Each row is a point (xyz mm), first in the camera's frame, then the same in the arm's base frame.
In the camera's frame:
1: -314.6 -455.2 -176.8
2: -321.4 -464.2 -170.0
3: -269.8 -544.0 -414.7
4: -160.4 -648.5 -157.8
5: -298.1 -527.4 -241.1
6: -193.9 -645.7 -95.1
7: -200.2 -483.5 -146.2
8: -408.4 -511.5 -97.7
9: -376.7 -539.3 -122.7
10: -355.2 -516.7 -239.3
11: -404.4 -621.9 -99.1
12: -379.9 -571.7 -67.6
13: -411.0 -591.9 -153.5
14: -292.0 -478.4 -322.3
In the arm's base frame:
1: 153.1 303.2 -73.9
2: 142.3 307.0 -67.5
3: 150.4 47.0 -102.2
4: 175.7 201.8 151.3
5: 129.7 212.6 -44.5
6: 147.0 265.9 162.9
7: 232.3 290.9 17.8
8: 41.1 371.1 -41.3
9: 53.3 330.0 -17.6
10: 87.7 232.3 -79.6
11: -15.9 322.5 39.9
12: 30.9 365.4 30.8
13: -3.1 289.1 -11.3
14: 164.5 160.7 -116.1

